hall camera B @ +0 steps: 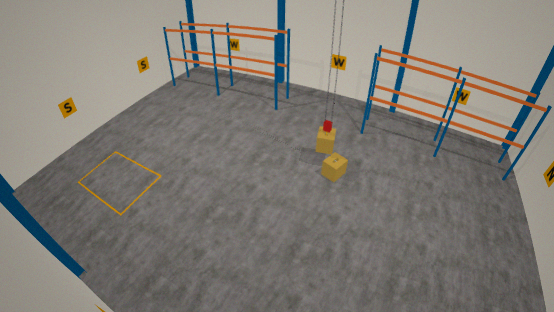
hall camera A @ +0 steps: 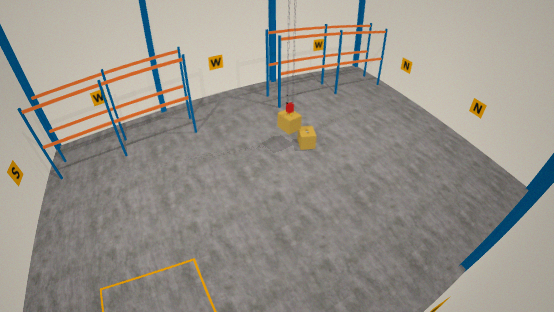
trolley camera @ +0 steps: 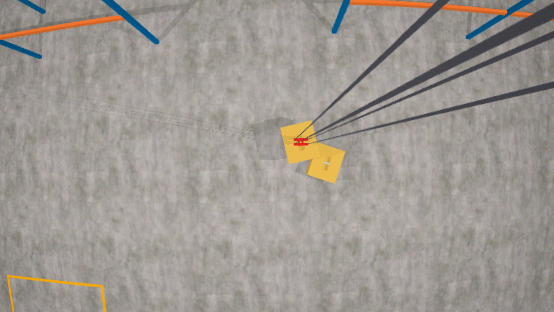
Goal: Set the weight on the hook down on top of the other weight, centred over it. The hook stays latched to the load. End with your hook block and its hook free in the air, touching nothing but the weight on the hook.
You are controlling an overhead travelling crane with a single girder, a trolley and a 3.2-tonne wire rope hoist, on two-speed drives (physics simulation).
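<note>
My red hook block (hall camera A: 290, 108) (hall camera B: 327, 126) (trolley camera: 301, 142) hangs on its ropes, with its hook latched to a yellow weight (hall camera A: 289, 123) (hall camera B: 325, 142) (trolley camera: 292, 153). This weight hangs level in the air, and its shadow lies apart from it on the floor. The other yellow weight (hall camera A: 307, 139) (hall camera B: 334, 169) (trolley camera: 333, 171) stands upright on the floor, with a small lug on top. In the trolley view the hung weight is up and left of it and overlaps its upper left corner, so the two are not centred. The hook itself is too small to see clearly.
Two blue and orange racks (hall camera A: 101, 120) (hall camera A: 336, 62) (hall camera B: 213, 62) (hall camera B: 449, 117) stand along the W wall, behind the weights. A yellow marked square (hall camera A: 147, 274) (hall camera B: 100, 167) (trolley camera: 55, 281) lies on the floor, well away from both weights.
</note>
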